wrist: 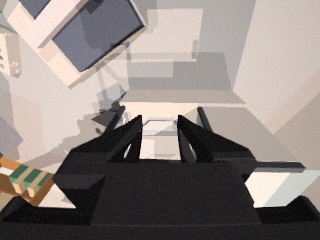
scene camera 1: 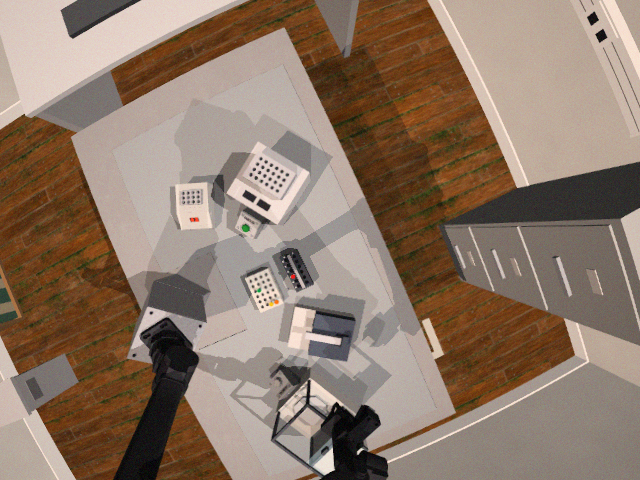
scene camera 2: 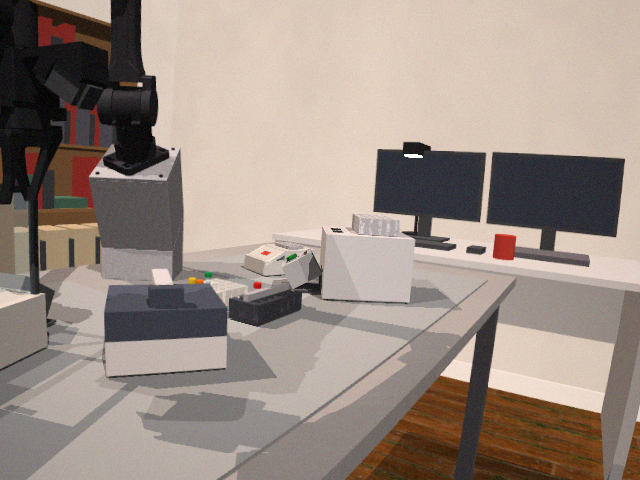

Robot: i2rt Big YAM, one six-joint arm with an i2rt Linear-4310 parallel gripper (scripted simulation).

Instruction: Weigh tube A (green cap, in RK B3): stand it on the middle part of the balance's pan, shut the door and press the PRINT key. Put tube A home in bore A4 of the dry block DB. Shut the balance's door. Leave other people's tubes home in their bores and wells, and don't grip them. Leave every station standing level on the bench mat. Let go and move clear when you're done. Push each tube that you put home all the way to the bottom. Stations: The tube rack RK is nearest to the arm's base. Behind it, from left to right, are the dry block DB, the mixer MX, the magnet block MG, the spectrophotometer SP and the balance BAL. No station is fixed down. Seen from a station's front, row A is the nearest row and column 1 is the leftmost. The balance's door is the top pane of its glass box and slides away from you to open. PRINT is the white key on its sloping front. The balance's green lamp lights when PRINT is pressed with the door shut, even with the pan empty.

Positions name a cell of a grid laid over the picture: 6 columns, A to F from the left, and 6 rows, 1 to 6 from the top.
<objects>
dark magnet block: scene camera 1 C4; scene camera 2 C4; not seen in the wrist view (out of frame)
</objects>
